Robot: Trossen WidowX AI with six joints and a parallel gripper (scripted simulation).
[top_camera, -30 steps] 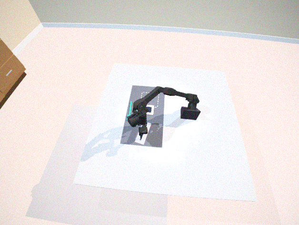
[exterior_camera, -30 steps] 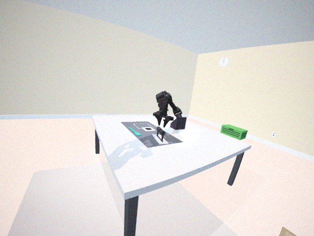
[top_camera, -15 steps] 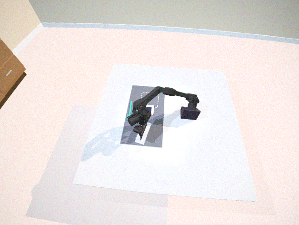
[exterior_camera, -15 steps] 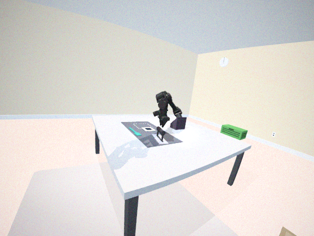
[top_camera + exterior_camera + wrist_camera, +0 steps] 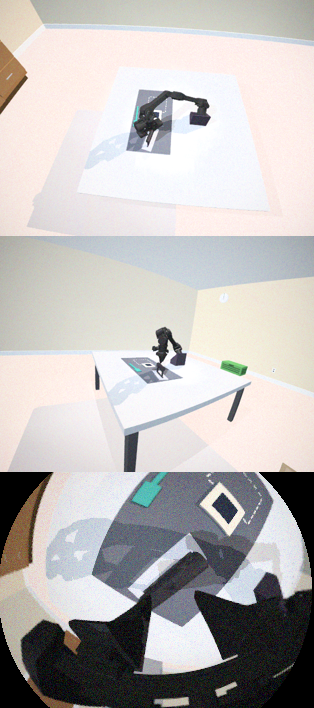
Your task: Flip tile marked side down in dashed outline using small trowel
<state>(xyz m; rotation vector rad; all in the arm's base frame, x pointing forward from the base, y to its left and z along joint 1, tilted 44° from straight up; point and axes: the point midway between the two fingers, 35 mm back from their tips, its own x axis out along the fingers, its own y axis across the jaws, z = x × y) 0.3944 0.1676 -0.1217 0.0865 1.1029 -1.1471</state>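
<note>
Right now my gripper tip is 7 cm above the dark-handled trowel, 2 cm to the left of it and 1 cm past it. From my gripper tip the other things lie so: tile 23 cm to the right, 10 cm below, 2 cm behind; grey mat 21 cm to the right, 13 cm below, 1 cm ahead; teal tool 18 cm to the right, 14 cm ahead, 10 cm below.
</note>
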